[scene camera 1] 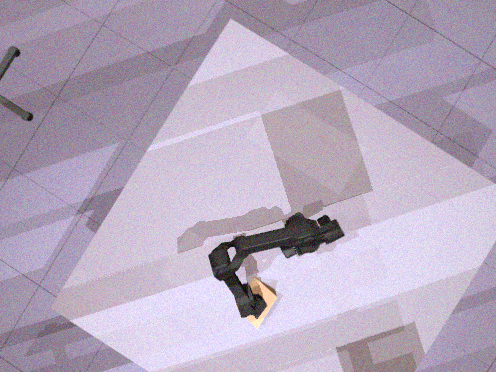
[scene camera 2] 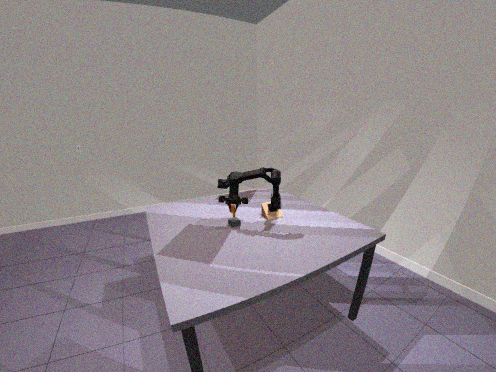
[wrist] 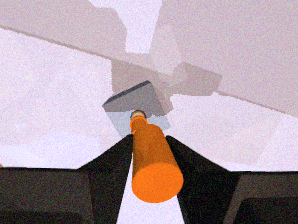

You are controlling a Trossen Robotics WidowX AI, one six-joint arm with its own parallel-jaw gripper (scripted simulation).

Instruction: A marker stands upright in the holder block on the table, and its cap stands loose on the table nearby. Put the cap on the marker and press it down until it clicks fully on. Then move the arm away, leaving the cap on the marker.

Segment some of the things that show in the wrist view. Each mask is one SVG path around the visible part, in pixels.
My gripper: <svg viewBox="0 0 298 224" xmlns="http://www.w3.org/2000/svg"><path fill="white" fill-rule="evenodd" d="M166 135L167 143L183 175L182 188L176 195L184 224L298 224L298 171L230 171L219 164L211 162L211 160L200 155L171 135ZM134 135L128 134L104 153L78 168L1 167L0 224L117 224L132 162Z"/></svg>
An orange cap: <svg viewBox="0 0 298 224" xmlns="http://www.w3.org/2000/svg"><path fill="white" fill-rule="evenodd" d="M145 124L140 126L133 136L131 188L138 199L148 203L161 203L173 198L180 191L183 185L183 175L163 131L154 124Z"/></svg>
